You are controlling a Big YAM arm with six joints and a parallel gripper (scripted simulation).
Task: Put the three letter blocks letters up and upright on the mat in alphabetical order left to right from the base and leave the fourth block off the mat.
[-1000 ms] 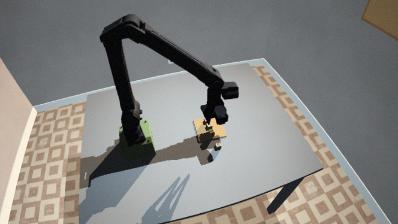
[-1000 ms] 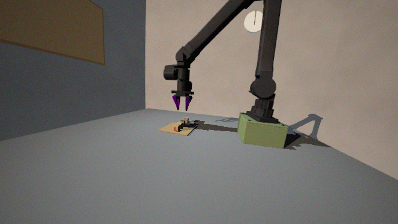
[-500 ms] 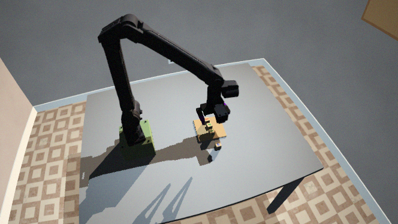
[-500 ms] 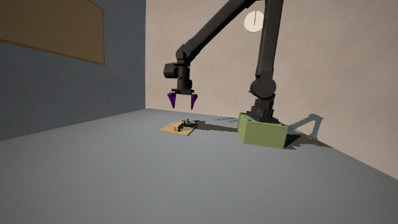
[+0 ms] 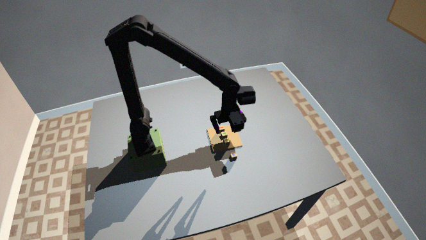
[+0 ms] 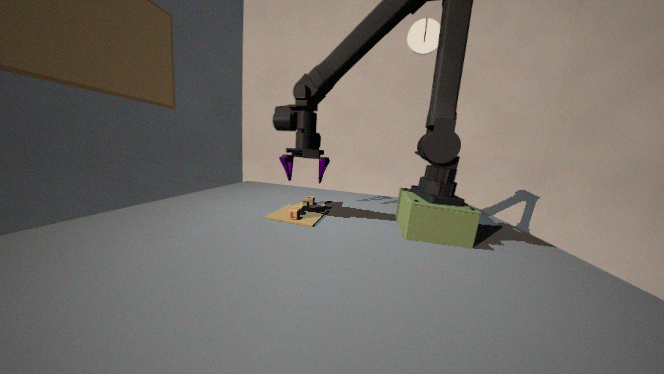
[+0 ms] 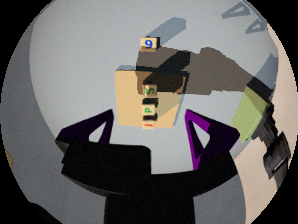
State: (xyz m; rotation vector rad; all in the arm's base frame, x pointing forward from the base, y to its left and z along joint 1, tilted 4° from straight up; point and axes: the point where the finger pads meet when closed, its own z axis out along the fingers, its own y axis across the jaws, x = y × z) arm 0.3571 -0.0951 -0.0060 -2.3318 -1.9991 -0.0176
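My hand is 90 mm above the block, 40 mm to the right of it and 10 mm short of it. Round my hand: tan mat (100 mm below, 40 mm to the left, 10 mm ahead).
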